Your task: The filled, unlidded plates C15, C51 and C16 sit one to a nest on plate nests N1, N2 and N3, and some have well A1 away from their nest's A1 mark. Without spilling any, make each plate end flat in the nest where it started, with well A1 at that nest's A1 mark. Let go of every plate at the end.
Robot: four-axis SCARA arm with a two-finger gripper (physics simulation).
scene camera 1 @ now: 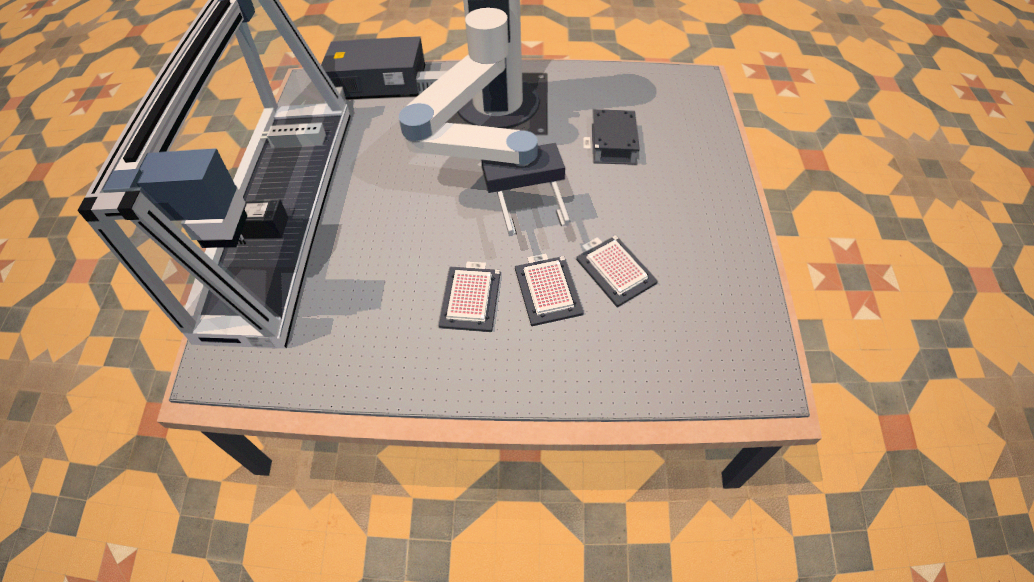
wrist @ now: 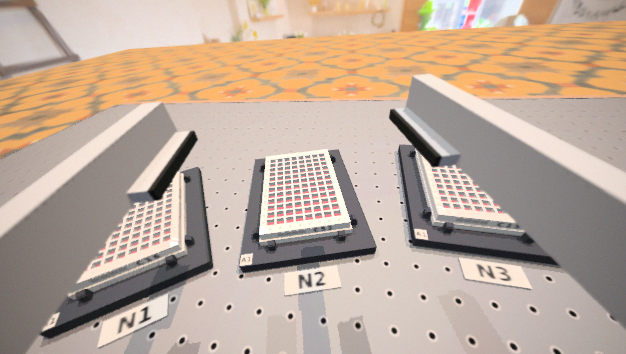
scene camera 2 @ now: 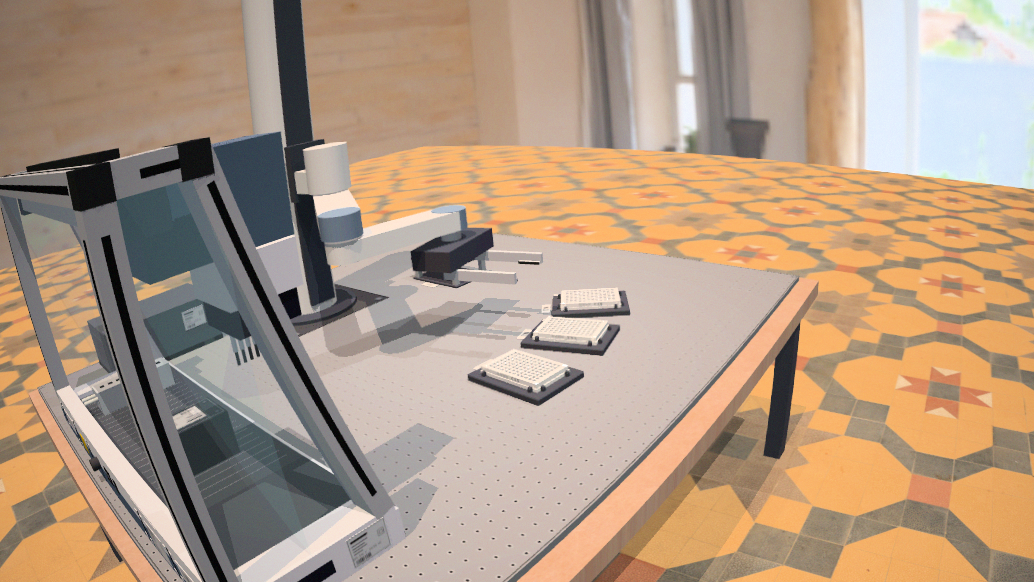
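Red-filled plates lie flat in dark nests. Plate C16 [scene camera 1: 616,265] [scene camera 2: 591,298] [wrist: 145,230] is in nest N1 [scene camera 1: 636,292] [wrist: 202,250]. Plate C51 [scene camera 1: 549,286] [scene camera 2: 571,330] [wrist: 305,192] is in nest N2 [scene camera 1: 557,318] [wrist: 360,235]. Plate C15 [scene camera 1: 470,294] [scene camera 2: 524,368] [wrist: 462,192], its label blurred, is in nest N3 [scene camera 1: 466,326] [wrist: 475,242]. White A1 tags mark the near left nest corners in the wrist view; the plates' A1 wells cannot be made out. My gripper [scene camera 1: 537,225] [scene camera 2: 528,267] [wrist: 292,108] is open and empty, raised behind the nests on the arm's side.
A gantry machine [scene camera 1: 307,253] [scene camera 2: 289,347] stands on the side beyond N3. A dark raised stand [scene camera 1: 615,130] is at the back right in the first scene view, and a dark box [scene camera 1: 376,65] is at the back left. Name cards lie beside the nests on the perforated table [scene camera 1: 506,375].
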